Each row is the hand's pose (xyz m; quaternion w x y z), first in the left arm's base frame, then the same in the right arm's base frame.
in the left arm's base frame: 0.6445 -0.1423 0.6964 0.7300 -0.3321 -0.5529 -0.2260
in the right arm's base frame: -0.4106 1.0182 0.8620 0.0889 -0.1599 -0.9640 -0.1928
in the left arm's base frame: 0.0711 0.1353 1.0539 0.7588 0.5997 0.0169 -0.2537
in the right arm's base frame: -0.7580 1.0675 0.2213 0.6858 0.4372 -0.4899 0.3140
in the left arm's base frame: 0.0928 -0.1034 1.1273 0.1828 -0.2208 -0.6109 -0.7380
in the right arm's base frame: -0.8577 0.8719 0.3421 0.2518 -0.3819 0.7201 0.5217
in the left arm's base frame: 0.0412 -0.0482 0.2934 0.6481 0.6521 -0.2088 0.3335
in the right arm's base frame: -0.0261 0.7959 0.2806 0.4000 0.1199 -0.4487 0.7901
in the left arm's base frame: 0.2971 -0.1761 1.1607 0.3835 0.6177 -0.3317 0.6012
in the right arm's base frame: -0.8904 0.8977 0.5576 0.0958 -0.0205 -0.3042 0.9476
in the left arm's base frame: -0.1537 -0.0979 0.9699 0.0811 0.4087 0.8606 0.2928
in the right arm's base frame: -0.7117 0.7524 0.1186 0.6923 -0.0277 0.6460 0.3205
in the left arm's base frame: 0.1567 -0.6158 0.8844 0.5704 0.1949 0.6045 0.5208
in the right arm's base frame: -0.6737 0.4095 0.6214 0.7896 -0.4004 0.1556 0.4381
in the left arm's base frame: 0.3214 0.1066 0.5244 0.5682 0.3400 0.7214 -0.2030
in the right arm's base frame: -0.2250 1.0825 0.4653 0.9770 0.1818 0.1108 0.0110
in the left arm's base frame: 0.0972 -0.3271 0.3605 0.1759 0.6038 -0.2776 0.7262
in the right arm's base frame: -0.1228 0.5780 0.4497 0.0281 0.0803 0.1016 -0.9912
